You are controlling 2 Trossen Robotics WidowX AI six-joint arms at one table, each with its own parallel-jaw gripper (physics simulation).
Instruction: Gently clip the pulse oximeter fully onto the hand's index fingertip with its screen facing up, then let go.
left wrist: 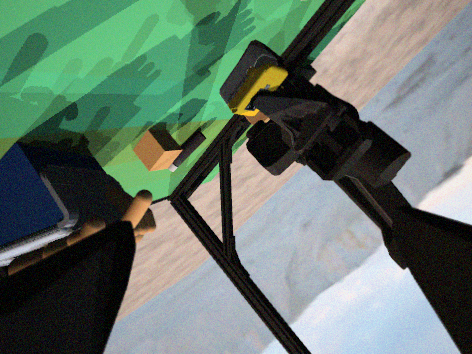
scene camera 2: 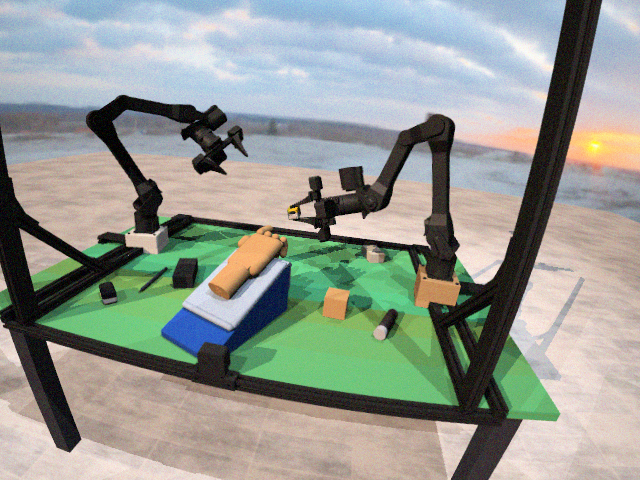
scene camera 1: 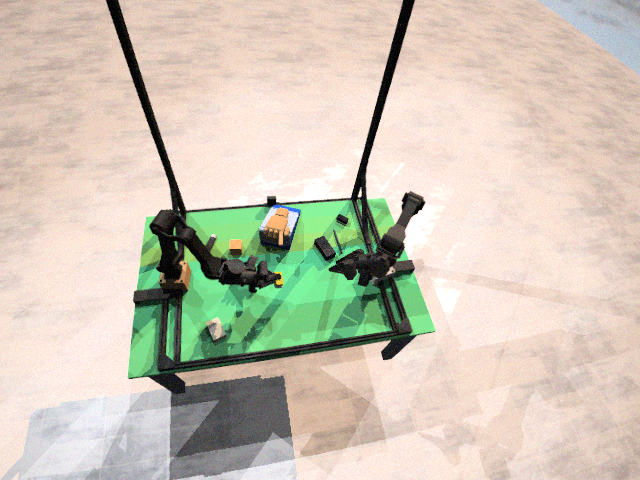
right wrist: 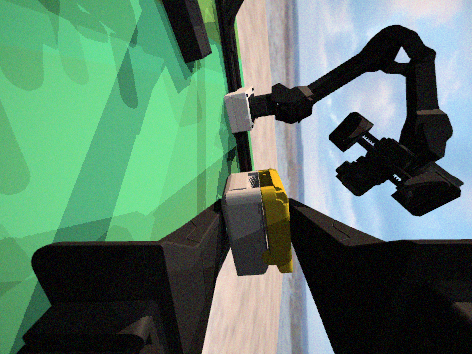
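Pixels of known places: left gripper, fingertip midpoint: (left wrist: 264, 227) (scene camera 2: 237, 165) (scene camera 1: 332, 266) (right wrist: 371, 161); right gripper, fingertip midpoint: (left wrist: 242, 87) (scene camera 2: 291, 213) (scene camera 1: 279, 278) (right wrist: 255, 205); left arm's base at its link origin: (scene camera 2: 146, 230) (right wrist: 252, 107); right arm's base at its link origin: (scene camera 2: 439, 274) (scene camera 1: 173, 271).
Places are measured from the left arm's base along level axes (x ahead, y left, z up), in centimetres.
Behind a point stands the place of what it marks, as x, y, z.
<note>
The pulse oximeter (scene camera 1: 279, 279) @[46.0, -3.2, 11.3] (scene camera 2: 293, 212) @[46.0, -4.1, 9.7] (left wrist: 260, 90) @[45.6, -3.5, 11.2] (right wrist: 257, 225) @[47.6, -5.3, 10.1] has a yellow half and a grey half. My right gripper (scene camera 2: 295, 212) @[45.5, -4.6, 9.5] is shut on it and holds it in the air, apart from the hand, yellow half up; its screen is largely hidden by a finger. The tan hand (scene camera 1: 277, 222) @[37.4, -30.7, 9.1] (scene camera 2: 254, 253) @[37.6, -33.0, 8.3] lies on a blue wedge (scene camera 1: 295, 219) (scene camera 2: 181, 330) with a pale top; one finger sticks out beyond the others, and part of the hand shows in the left wrist view. My left gripper (scene camera 1: 334, 268) @[28.2, 3.1, 21.4] (scene camera 2: 236, 164) @[28.2, 3.1, 21.4] is open and empty, raised above the table.
An orange cube (scene camera 1: 235, 246) @[56.8, -31.2, -0.8] (scene camera 2: 336, 303) @[56.0, -34.9, -1.9] and a dark cylinder (scene camera 2: 387, 320) @[66.8, -39.1, -3.3] lie beside the wedge. A black box (scene camera 1: 325, 248) @[18.7, -18.0, -2.4] (scene camera 2: 185, 272) @[19.2, -22.5, -2.5], a pen (scene camera 2: 153, 279) @[10.5, -22.3, -5.2] and a small black item (scene camera 2: 108, 292) @[4.7, -34.1, -2.8] lie on its other side. A pale block (scene camera 1: 215, 329) @[73.8, 2.0, -2.9] (scene camera 2: 375, 254) @[73.3, -2.4, -3.0] lies near the right arm.
</note>
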